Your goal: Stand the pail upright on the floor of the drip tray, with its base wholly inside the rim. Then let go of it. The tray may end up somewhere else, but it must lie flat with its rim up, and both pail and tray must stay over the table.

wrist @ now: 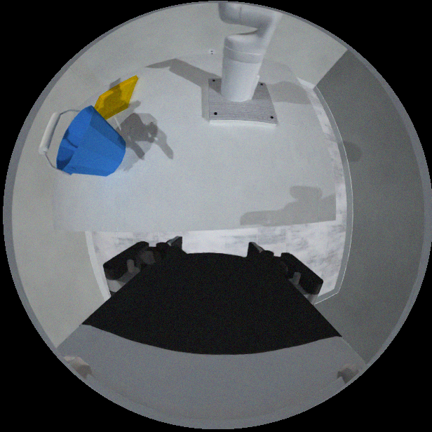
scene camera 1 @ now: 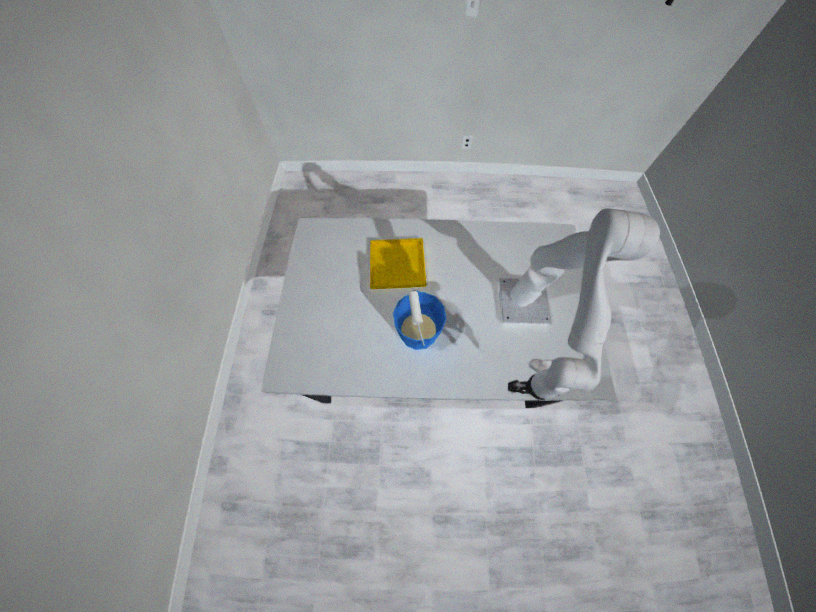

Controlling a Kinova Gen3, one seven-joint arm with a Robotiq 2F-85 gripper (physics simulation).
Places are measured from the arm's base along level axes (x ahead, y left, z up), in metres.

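Pixels of known places: gripper, between the fingertips: [scene camera 1: 525, 391]; arm's base, origin of its link: [scene camera 1: 520, 296].
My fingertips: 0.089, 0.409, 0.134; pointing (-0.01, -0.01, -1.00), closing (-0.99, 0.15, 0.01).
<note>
For each thing: its top centre in the pictures, then the offset to it from my fingertips, as dx, dy, dz. "pt": a spot on its surface instead. Level surfaces: height alone.
- blue pail, a spot on its surface: [scene camera 1: 402, 324] pt +0.407, -0.283, -0.133
- square yellow drip tray, centre of its top: [scene camera 1: 397, 261] +0.434, -0.578, -0.135
- grey table, height of its surface: dz -0.160
A blue pail [scene camera 1: 402, 324] [wrist: 98, 145] stands upright on the table, with its white handle grip [scene camera 1: 415, 308] [wrist: 49, 133] raised above the opening. A square yellow drip tray [scene camera 1: 398, 264] [wrist: 116, 98] lies flat with its rim up, behind the pail in the scene view. Pail and tray are separate, with the pail's base on the table. My gripper [scene camera 1: 511, 386] [wrist: 214, 246] is open and empty, at the table's front edge, well to the right of the pail in the scene view.
The grey table [scene camera 1: 329, 329] [wrist: 200, 175] carries the arm's metal base plate [scene camera 1: 527, 315] [wrist: 243, 113] on its right part in the scene view. The arm [scene camera 1: 590, 309] bends outward over the right side. Walls stand behind and beside the table.
</note>
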